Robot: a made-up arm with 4 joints. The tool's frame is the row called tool. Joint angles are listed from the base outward.
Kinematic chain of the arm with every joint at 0, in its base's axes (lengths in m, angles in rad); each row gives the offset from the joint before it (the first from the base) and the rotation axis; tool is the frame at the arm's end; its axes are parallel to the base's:
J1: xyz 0 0 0.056 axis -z
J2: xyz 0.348 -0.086 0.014 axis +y
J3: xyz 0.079 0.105 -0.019 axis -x
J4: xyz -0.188 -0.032 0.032 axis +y
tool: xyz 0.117 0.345 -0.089
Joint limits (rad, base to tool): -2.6..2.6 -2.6..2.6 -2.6..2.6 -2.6..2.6
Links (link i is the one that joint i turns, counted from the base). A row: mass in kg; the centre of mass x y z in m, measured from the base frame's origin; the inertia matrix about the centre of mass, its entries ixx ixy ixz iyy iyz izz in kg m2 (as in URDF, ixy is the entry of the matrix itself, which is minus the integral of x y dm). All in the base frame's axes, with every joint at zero. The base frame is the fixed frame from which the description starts. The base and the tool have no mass.
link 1: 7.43; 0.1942 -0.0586 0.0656; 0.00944 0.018 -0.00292 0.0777 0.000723 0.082
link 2: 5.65; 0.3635 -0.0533 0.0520; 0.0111 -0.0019 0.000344 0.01 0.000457 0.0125
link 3: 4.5; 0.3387 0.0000 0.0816; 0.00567 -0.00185 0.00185 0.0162 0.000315 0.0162
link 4: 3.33; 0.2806 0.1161 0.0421; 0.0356 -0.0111 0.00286 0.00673 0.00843 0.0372
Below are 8 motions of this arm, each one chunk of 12 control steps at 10 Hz.
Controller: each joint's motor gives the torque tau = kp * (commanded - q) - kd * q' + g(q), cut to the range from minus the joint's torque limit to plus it. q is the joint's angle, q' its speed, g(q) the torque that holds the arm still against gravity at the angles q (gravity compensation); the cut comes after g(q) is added. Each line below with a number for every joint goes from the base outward.
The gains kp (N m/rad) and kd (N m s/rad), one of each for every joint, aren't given. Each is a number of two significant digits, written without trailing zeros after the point. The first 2 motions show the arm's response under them.
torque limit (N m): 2.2 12 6.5 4.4
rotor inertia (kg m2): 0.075 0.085 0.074 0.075
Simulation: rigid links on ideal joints. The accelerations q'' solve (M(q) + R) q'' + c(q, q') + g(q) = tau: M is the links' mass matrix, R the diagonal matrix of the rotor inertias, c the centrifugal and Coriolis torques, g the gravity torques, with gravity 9.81 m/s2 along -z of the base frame. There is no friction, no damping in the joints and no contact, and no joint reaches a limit. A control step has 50 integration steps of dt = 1/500 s. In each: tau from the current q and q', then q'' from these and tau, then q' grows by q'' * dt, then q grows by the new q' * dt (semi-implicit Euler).
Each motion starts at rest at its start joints. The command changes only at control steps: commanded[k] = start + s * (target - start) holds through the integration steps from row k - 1 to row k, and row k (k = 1, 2, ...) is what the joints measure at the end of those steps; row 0 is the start. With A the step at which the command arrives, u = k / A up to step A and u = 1 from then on. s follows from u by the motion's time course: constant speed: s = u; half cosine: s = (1 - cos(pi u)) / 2; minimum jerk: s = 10 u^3 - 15 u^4 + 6 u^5; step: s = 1 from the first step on.
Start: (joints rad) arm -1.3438 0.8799 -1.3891 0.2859
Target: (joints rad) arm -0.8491 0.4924 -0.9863 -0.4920
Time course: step
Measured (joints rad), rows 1 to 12:
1: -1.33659 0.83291 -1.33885 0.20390
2: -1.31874 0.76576 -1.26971 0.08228
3: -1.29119 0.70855 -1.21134 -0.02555
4: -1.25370 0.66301 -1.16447 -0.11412
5: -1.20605 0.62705 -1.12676 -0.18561
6: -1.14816 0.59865 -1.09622 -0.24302
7: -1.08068 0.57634 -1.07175 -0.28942
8: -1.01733 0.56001 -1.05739 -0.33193
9: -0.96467 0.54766 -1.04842 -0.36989
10: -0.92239 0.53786 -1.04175 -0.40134
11: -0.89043 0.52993 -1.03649 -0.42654
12: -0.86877 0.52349 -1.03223 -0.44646
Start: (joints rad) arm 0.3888 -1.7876 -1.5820 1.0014
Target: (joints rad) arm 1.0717 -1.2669 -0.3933 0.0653
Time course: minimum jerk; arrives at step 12
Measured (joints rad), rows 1 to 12:
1: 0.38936 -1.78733 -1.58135 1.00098
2: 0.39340 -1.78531 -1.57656 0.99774
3: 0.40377 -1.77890 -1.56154 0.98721
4: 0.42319 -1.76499 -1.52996 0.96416
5: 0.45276 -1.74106 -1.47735 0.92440
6: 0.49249 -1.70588 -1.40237 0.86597
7: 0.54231 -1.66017 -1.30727 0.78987
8: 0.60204 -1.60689 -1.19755 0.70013
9: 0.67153 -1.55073 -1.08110 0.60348
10: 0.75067 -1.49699 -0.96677 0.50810
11: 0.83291 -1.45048 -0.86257 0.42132
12: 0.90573 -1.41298 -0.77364 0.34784
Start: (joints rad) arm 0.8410 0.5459 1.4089 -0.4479
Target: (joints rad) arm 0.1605 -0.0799 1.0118 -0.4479
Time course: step
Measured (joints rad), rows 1 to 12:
1: 0.83539 0.48202 1.36502 -0.43348
2: 0.81879 0.37876 1.30504 -0.42564
3: 0.79135 0.28307 1.25334 -0.42558
4: 0.75329 0.20378 1.21082 -0.42781
5: 0.70479 0.14025 1.17607 -0.43012
6: 0.64598 0.08982 1.14766 -0.43201
7: 0.57692 0.04978 1.12440 -0.43352
8: 0.49766 0.01784 1.10532 -0.43483
9: 0.41274 -0.00727 1.08891 -0.43762
10: 0.33722 -0.02569 1.07356 -0.44395
11: 0.27236 -0.03917 1.06030 -0.45031
12: 0.21804 -0.04894 1.04930 -0.45550

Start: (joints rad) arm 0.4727 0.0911 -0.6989 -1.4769
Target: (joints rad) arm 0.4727 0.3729 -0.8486 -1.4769
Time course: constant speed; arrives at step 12
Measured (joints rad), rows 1 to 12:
1: 0.47264 0.09359 -0.70018 -1.47698
2: 0.47257 0.09996 -0.70337 -1.47710
3: 0.47253 0.10984 -0.70831 -1.47720
4: 0.47251 0.12259 -0.71470 -1.47728
5: 0.47251 0.13763 -0.72228 -1.47733
6: 0.47252 0.15447 -0.73082 -1.47737
7: 0.47253 0.17273 -0.74012 -1.47741
8: 0.47255 0.19211 -0.75004 -1.47743
9: 0.47257 0.21236 -0.76047 -1.47745
10: 0.47259 0.23330 -0.77129 -1.47747
11: 0.47261 0.25479 -0.78243 -1.47749
12: 0.47262 0.27670 -0.79384 -1.47750

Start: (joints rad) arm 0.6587 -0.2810 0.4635 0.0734
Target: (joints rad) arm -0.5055 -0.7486 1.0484 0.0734
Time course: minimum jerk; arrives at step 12
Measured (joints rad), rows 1 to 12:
1: 0.65773 -0.28137 0.46389 0.07340
2: 0.65162 -0.28391 0.46664 0.07337
3: 0.63726 -0.29092 0.47458 0.07322
4: 0.61238 -0.30494 0.49079 0.07295
5: 0.57695 -0.32762 0.51744 0.07270
6: 0.53095 -0.35943 0.55530 0.07276
7: 0.47445 -0.39940 0.60340 0.07339
8: 0.40765 -0.44525 0.65911 0.07468
9: 0.33081 -0.49384 0.71854 0.07651
10: 0.24432 -0.54170 0.77720 0.07855
11: 0.14854 -0.58571 0.83099 0.08035
12: 0.04377 -0.62386 0.87722 0.08153

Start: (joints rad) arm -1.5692 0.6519 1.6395 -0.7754
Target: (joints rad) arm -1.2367 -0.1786 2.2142 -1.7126
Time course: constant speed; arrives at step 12
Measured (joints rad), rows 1 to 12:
1: -1.56473 0.64513 1.64483 -0.78507
2: -1.55419 0.62705 1.65759 -0.80777
3: -1.53882 0.59838 1.67677 -0.84144
4: -1.51995 0.56091 1.70125 -0.88395
5: -1.49860 0.51645 1.73001 -0.93358
6: -1.47549 0.46648 1.76225 -0.98893
7: -1.45111 0.41223 1.79732 -1.04889
8: -1.42582 0.35464 1.83467 -1.11252
9: -1.39988 0.29447 1.87390 -1.17909
10: -1.37347 0.23227 1.91465 -1.24799
11: -1.34672 0.16850 1.95664 -1.31874
12: -1.31972 0.10351 1.99966 -1.39095

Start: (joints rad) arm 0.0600 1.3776 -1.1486 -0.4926
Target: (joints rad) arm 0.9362 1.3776 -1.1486 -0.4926
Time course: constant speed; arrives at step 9
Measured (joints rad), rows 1 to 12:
1: 0.06544 1.37748 -1.14544 -0.48990
2: 0.08109 1.37733 -1.14067 -0.48475
3: 0.10668 1.37722 -1.13631 -0.47965
4: 0.14216 1.37720 -1.13262 -0.47539
5: 0.18754 1.37728 -1.12954 -0.47210
6: 0.24282 1.37750 -1.12697 -0.46970
7: 0.30802 1.37786 -1.12480 -0.46808
8: 0.38314 1.37836 -1.12293 -0.46711
9: 0.46820 1.37902 -1.12130 -0.46671
10: 0.56319 1.37983 -1.11983 -0.46679
11: 0.66073 1.38092 -1.12322 -0.47097
12: 0.74807 1.38193 -1.13168 -0.48099

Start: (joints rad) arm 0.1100 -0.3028 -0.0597 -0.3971
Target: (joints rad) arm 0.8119 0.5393 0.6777 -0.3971
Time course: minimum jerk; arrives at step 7
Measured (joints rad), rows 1 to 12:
1: 0.11267 -0.30032 -0.05754 -0.39739
2: 0.12177 -0.28408 -0.04449 -0.39910
3: 0.14147 -0.24024 -0.00948 -0.40260
4: 0.17200 -0.16359 0.05242 -0.40700
5: 0.21350 -0.06231 0.13607 -0.41047
6: 0.26590 0.04559 0.22778 -0.41119
7: 0.32897 0.14243 0.31261 -0.40881
8: 0.40259 0.22188 0.38386 -0.40528
9: 0.48681 0.28541 0.44166 -0.40252
10: 0.57304 0.33529 0.48671 -0.40051
11: 0.64903 0.37474 0.52175 -0.39900
12: 0.71446 0.40650 0.54986 -0.39790

